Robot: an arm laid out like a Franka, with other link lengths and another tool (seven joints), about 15 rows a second.
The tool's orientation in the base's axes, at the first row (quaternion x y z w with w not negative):
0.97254 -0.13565 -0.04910 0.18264
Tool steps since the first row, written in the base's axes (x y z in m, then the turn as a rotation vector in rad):
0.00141 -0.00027 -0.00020 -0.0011 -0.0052 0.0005
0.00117 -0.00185 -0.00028 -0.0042 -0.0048 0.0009
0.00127 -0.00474 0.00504 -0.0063 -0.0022 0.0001
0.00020 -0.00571 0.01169 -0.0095 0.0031 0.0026
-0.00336 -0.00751 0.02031 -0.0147 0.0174 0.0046
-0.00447 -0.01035 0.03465 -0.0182 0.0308 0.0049
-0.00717 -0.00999 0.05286 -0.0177 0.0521 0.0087
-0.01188 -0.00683 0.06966 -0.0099 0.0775 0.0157
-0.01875 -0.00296 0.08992 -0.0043 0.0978 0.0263
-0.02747 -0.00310 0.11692 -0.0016 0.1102 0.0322
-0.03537 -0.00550 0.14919 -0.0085 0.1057 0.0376
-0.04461 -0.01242 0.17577 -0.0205 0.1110 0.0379
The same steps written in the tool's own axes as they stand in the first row. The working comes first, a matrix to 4 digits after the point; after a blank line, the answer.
The tool's axes in the first row as the columns of a matrix, in the base's axes (used below as rounded here):
0.9584 -0.2459 -0.1451
-0.2818 -0.8965 -0.3419
-0.0460 0.3686 -0.9285

0.00144 -0.00018 0.00007 0.0004 0.0051 0.0015
0.00166 0.00127 0.00072 -0.0027 0.0057 0.0014
0.00232 0.00579 -0.00324 -0.0054 0.0036 0.0016
0.00126 0.00938 -0.00893 -0.0101 0.0005 -0.0021
-0.00204 0.01505 -0.01580 -0.0192 -0.0103 -0.0081
-0.00296 0.02315 -0.02799 -0.0263 -0.0213 -0.0124
-0.00649 0.03020 -0.04462 -0.0320 -0.0391 -0.0233
-0.01267 0.03472 -0.06062 -0.0320 -0.0613 -0.0396
-0.02127 0.04041 -0.07976 -0.0329 -0.0769 -0.0572
-0.03083 0.05263 -0.10351 -0.0341 -0.0865 -0.0673
-0.03921 0.06862 -0.13151 -0.0397 -0.0788 -0.0698
-0.04734 0.08689 -0.15248 -0.0527 -0.0805 -0.0702

